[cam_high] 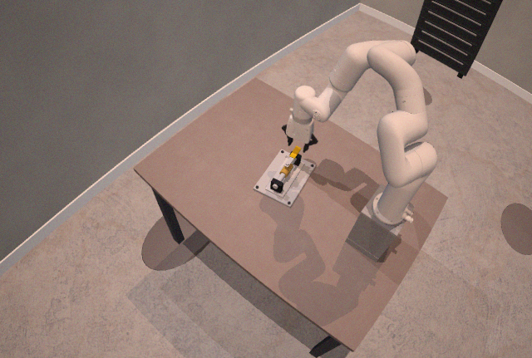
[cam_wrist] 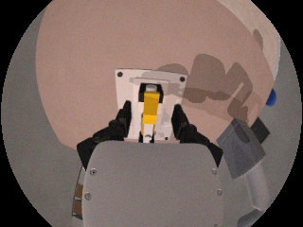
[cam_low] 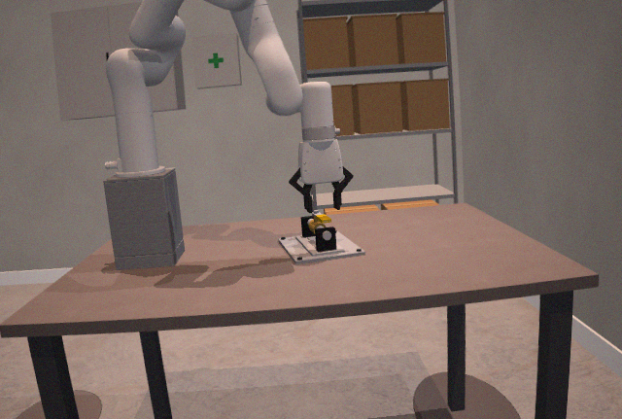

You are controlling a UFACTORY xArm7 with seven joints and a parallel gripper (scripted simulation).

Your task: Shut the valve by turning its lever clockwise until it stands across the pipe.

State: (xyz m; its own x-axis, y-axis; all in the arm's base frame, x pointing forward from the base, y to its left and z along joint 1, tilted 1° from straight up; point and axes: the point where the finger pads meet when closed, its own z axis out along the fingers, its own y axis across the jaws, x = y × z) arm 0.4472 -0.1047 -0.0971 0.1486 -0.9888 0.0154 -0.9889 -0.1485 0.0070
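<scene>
My gripper is now 50 mm to the right of the yellow lever, 40 mm above it and 10 mm past it. Round my hand: baseplate: 120 mm below, 80 mm to the left, 10 mm behind.
</scene>
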